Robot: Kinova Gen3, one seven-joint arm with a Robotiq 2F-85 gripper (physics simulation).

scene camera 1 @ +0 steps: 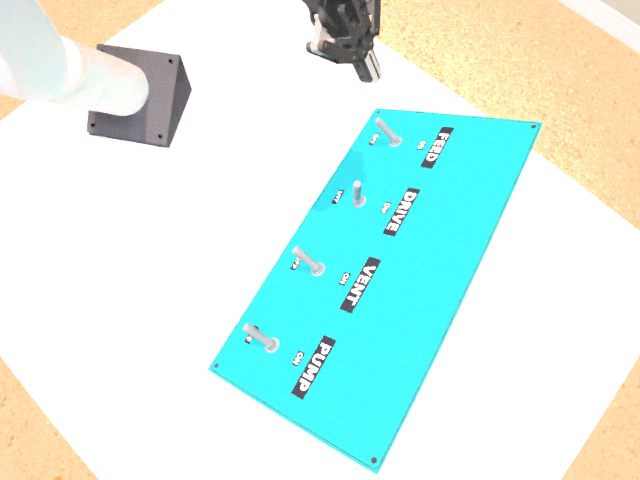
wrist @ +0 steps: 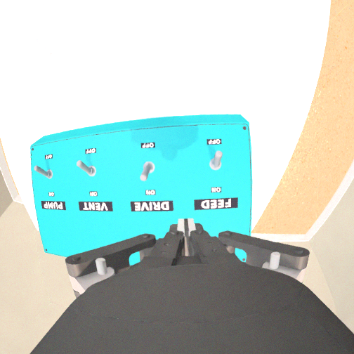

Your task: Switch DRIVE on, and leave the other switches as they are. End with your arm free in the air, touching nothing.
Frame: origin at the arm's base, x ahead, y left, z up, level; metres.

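Where they show: gripper, fingertip midpoint: (scene camera 1: 372,80); arm's base, origin of the base link: (scene camera 1: 124,89).
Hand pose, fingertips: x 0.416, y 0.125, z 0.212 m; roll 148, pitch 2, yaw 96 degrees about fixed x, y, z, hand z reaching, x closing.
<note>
Things, the pixels of their top centre, and the offset from my fingertips. "spot": a spot on its surface instead. Level surfaces: height alone.
- DRIVE lever, surface spot: (scene camera 1: 357,192) spot: dy -0.067, dx +0.042, dz -0.140 m
- FEED lever, surface spot: (scene camera 1: 387,131) spot: dy +0.051, dx +0.013, dz -0.153 m
- VENT lever, surface spot: (scene camera 1: 308,260) spot: dy -0.185, dx +0.049, dz -0.152 m
- PUMP lever, surface spot: (scene camera 1: 260,336) spot: dy -0.302, dx +0.066, dz -0.150 m
- white table top, its level: dz -0.271 m
The DRIVE lever (scene camera 1: 357,192) (wrist: 146,172) leans toward its ON label in the wrist view and stands differently from the other three. The FEED lever (scene camera 1: 387,131) (wrist: 217,159), the VENT lever (scene camera 1: 308,260) (wrist: 86,167) and the PUMP lever (scene camera 1: 260,336) (wrist: 43,171) lean toward their OFF labels. All stand on the cyan panel (scene camera 1: 439,268) (wrist: 120,235). My gripper (scene camera 1: 371,77) (wrist: 185,228) is shut and empty. In the scene view it hangs in the air beyond the FEED end of the panel, apart from the levers.
The white table top (scene camera 1: 155,232) (wrist: 150,60) lies around the panel. The dark arm base (scene camera 1: 160,98) stands at the upper left of the scene view, with the pale arm (scene camera 1: 103,77) rising from it. A soft shadow falls on the panel near the DRIVE OFF label.
</note>
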